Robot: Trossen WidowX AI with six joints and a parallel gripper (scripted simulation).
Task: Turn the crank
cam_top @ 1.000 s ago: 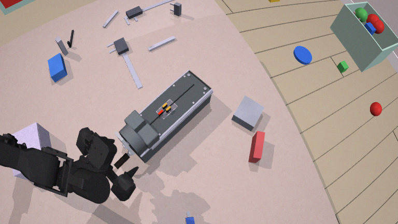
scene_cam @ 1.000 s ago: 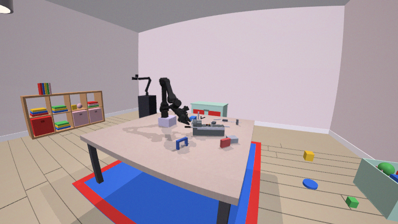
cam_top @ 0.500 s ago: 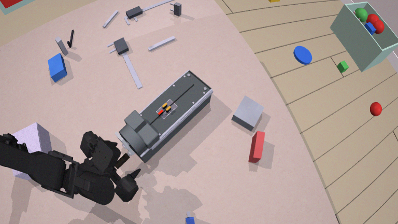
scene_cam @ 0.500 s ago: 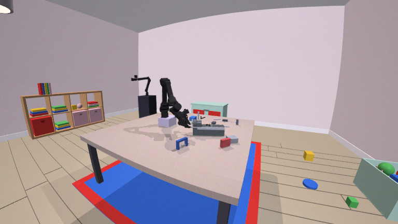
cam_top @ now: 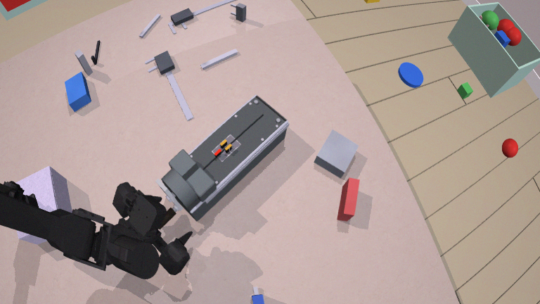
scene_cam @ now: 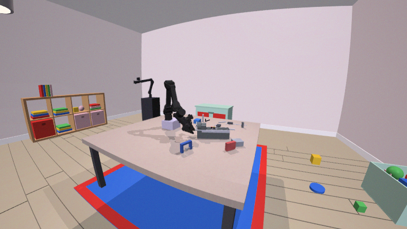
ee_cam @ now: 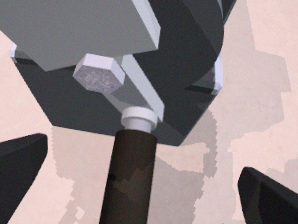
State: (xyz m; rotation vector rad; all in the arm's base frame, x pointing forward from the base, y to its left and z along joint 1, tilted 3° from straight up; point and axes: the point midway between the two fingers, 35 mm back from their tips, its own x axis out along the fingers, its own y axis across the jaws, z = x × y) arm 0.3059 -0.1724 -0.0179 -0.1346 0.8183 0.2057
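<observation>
The dark brown crank handle lies 20 mm behind my gripper tip and 20 mm above it. The rest, counted from my gripper tip: red pointer: 130 mm ahead, 50 mm to the left, 30 mm above; then red block: 310 mm ahead, 150 mm to the right, 20 mm below; then grey block: 350 mm ahead, 50 mm to the right, 30 mm below.
</observation>
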